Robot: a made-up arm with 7 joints.
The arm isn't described. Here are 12 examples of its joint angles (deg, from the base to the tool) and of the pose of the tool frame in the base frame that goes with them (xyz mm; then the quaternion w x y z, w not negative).
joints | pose
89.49 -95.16 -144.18 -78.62 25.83 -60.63 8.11 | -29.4 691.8 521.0 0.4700 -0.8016 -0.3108 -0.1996
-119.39 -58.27 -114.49 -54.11 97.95 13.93 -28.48 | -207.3 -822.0 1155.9 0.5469 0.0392 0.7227 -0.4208
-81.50 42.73 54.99 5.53 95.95 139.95 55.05 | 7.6 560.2 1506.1 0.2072 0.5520 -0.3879 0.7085
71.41 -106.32 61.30 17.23 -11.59 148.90 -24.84 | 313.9 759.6 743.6 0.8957 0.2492 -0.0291 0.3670
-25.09 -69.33 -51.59 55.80 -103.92 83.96 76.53 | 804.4 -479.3 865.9 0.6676 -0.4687 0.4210 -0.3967
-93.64 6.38 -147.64 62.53 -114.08 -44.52 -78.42 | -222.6 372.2 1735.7 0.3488 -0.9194 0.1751 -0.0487
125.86 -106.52 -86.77 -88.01 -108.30 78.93 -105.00 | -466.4 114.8 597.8 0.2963 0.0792 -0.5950 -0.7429
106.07 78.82 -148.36 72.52 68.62 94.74 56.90 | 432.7 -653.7 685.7 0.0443 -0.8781 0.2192 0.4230
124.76 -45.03 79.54 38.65 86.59 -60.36 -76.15 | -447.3 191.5 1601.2 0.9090 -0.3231 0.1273 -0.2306
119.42 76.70 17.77 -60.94 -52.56 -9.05 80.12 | 576.7 -640.0 633.1 0.4040 -0.8219 -0.2023 -0.3469
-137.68 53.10 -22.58 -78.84 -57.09 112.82 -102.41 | 591.3 227.0 959.6 0.9305 -0.1228 0.3389 -0.0647
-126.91 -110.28 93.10 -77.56 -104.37 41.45 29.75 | -724.5 -159.9 891.3 0.4095 -0.4053 0.0489 0.8159
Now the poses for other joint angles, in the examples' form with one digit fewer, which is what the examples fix.
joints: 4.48 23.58 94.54 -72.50 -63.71 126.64 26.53
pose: -331 -394 1288 0.027 -0.568 0.811 0.135
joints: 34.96 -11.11 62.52 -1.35 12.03 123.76 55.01
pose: 164 -88 1747 0.035 -0.812 0.255 -0.524
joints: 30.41 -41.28 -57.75 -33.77 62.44 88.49 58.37
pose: 349 299 1655 0.601 0.412 -0.231 0.645
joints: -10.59 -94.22 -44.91 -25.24 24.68 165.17 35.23
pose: 753 -87 933 0.697 0.099 -0.620 0.346
